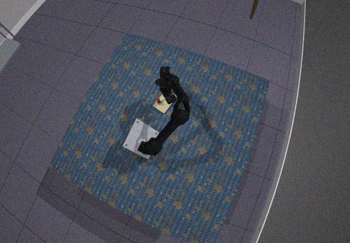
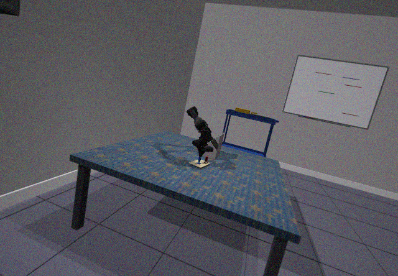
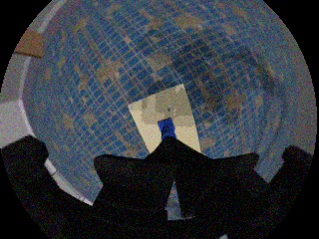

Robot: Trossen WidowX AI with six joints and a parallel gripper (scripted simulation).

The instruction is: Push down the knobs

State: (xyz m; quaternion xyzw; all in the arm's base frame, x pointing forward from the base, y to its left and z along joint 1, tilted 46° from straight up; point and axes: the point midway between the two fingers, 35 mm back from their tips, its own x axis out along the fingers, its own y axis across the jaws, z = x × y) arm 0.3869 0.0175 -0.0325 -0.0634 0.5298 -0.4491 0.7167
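My gripper tip is now 2 cm above the blue knob. Round my gripper tip: red knob 5 cm behind, 4 cm to the left, 1 cm below.
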